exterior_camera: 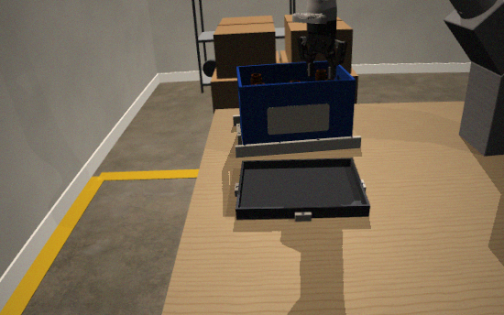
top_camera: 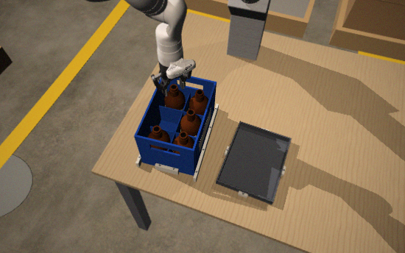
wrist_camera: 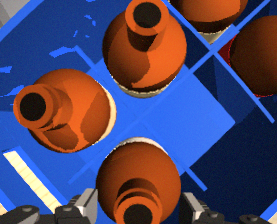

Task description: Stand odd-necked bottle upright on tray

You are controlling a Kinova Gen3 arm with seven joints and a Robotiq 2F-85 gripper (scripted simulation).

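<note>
Right now the blue crate is 70 mm below my hand, 70 mm ahead of it and 60 mm to the left of it. From my hand the other things lie so: dark grey tray 340 mm to the left, 140 mm below, 20 mm ahead.
</note>
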